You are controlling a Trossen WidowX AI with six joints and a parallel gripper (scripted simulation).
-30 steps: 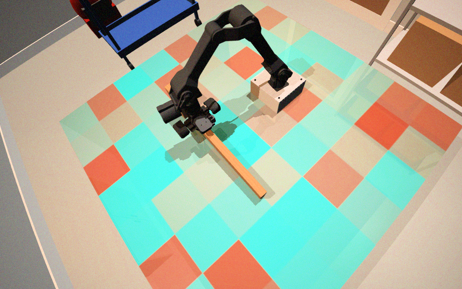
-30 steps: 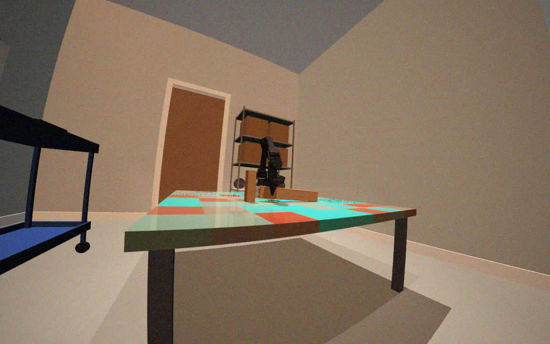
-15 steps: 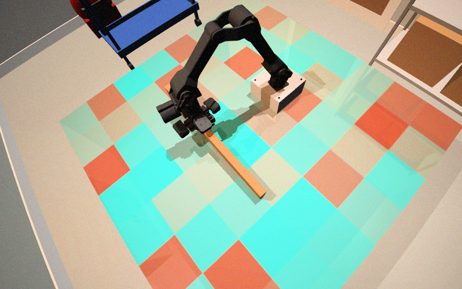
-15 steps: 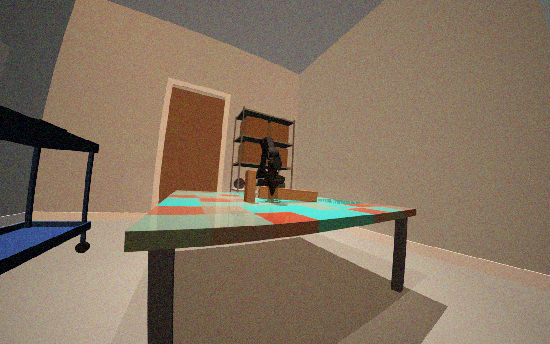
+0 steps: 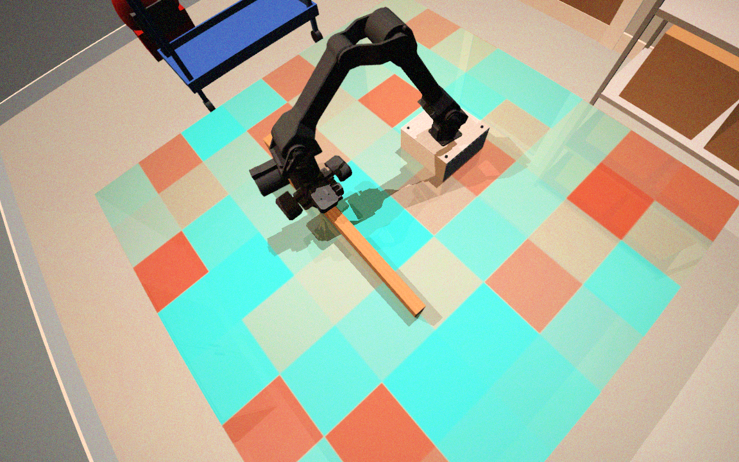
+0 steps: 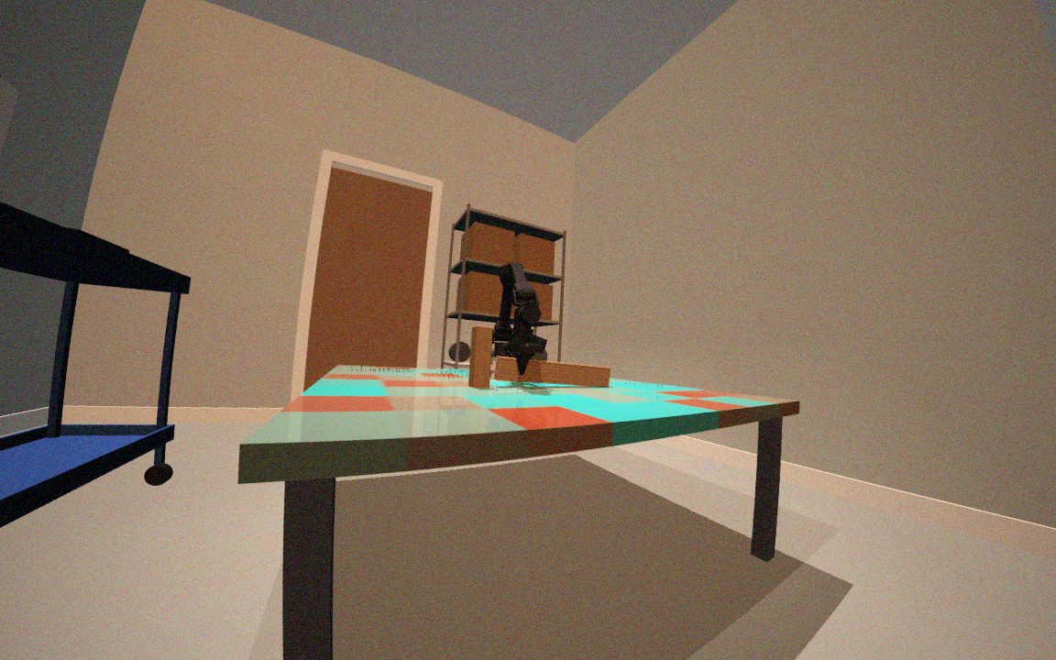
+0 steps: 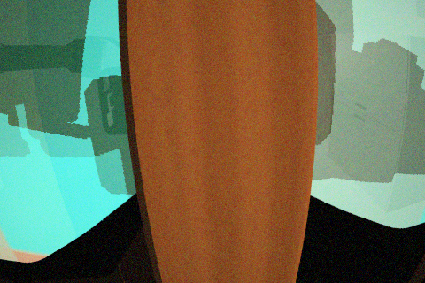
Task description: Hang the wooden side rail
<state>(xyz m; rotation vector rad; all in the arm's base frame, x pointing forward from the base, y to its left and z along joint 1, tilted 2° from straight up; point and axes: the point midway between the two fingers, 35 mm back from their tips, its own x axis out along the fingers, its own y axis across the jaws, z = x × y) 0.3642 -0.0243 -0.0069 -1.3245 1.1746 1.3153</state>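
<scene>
The headboard post lies 2 cm ahead of my gripper tip, 13 cm to the right of it and 4 cm above it.
</scene>
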